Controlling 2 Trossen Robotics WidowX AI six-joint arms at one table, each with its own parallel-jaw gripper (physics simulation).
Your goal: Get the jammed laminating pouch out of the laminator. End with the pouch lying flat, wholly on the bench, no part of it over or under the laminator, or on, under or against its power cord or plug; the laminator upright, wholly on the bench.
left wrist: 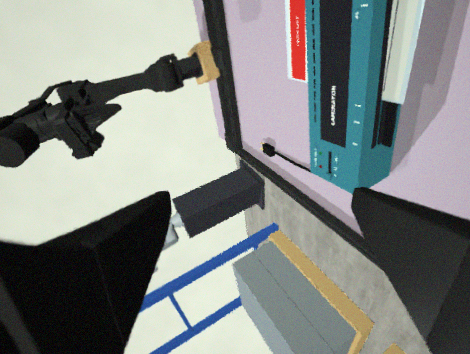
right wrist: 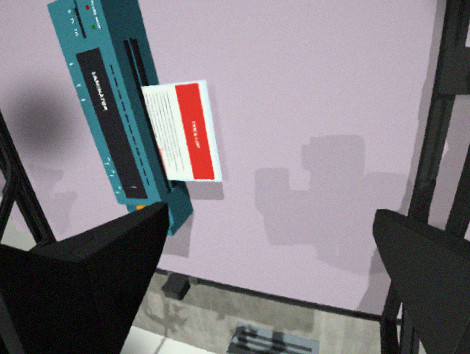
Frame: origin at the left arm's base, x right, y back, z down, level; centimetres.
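Seen in the pictures: left gripper, fingertip midpoint: [left wrist: 261,199]; right gripper, fingertip midpoint: [left wrist: 122,97] [right wrist: 271,217]; right arm's base, origin of the base link: [left wrist: 196,65].
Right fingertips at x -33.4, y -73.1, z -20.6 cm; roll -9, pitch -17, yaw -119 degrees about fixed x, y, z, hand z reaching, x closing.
Offsets run from my right fingertips to a thing's top centre. "*": to the spot under its first point. Level surfaces: height alone.
The teal laminator [left wrist: 370,100] [right wrist: 120,25] stands upright on the lilac bench @[dz +30.9 cm] [left wrist: 265,75] [right wrist: 300,75]. The pouch @[* dx +13.9, dy +12.9, dz +27.2 cm] [left wrist: 298,50] [right wrist: 192,135], white with a red band, sticks out from the vented side. A pale sheet-like piece @[* dx +25.3, dy +26.3, dz +26.9 cm] [left wrist: 405,50] projects from the opposite side; I cannot tell whether it is the pouch's other end. The black plug @[dx -16.9, dy +16.1, dz +29.4 cm] [left wrist: 268,149] and short cord @[* dx -10.0, dy +24.6, dz +30.2 cm] [left wrist: 295,164] lie beside the laminator's end. An orange part @[* dx +31.4, dy +13.1, dz +23.0 cm] [right wrist: 140,207] shows at its other end. My left gripper [left wrist: 261,199] and right gripper [right wrist: 271,210] are open and empty, apart from the laminator and pouch.
A black rim [left wrist: 227,100] [right wrist: 300,300] edges the bench. Beyond it in the left wrist view are a tan block [left wrist: 205,62], a dark box [left wrist: 220,202], a blue rail [left wrist: 215,262] and a grey box [left wrist: 300,295]. A black post [right wrist: 432,125] stands at the right in the right wrist view.
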